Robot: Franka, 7 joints.
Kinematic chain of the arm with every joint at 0, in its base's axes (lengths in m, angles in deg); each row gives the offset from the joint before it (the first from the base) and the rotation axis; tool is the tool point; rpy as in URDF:
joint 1: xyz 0 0 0.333 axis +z
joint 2: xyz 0 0 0 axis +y
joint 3: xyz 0 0 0.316 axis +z
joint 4: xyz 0.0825 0 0 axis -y
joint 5: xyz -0.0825 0 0.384 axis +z
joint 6: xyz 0 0 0 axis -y
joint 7: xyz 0.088 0 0 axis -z
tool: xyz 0 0 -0.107 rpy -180 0 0
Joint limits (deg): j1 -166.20..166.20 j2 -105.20..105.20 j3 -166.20..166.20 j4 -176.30..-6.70 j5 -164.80..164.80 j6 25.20..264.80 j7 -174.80..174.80
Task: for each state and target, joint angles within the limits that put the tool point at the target. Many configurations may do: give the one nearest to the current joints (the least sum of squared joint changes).
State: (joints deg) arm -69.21 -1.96 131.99 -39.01 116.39 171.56 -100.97
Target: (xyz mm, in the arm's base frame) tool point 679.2 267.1 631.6
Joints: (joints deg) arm -121.12 -38.95 126.22 -63.33 116.76 164.28 -100.97
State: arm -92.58 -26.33 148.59 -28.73 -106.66 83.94 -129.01
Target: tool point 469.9 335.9 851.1
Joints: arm -112.78 -28.78 141.86 -46.58 -98.82 73.23 -129.01
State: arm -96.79 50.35 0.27 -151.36 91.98 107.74 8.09
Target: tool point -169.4 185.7 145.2
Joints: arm -88.59 91.91 -44.17 -170.09 91.71 133.51 8.09
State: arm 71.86 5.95 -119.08 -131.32 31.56 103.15 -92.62
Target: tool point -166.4 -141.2 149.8
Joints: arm 20.95 -6.84 -166.20 -162.54 11.93 105.88 -92.62
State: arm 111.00 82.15 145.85 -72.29 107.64 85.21 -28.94
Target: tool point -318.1 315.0 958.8
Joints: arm 112.80 71.71 147.93 -69.83 109.14 89.72 -28.94
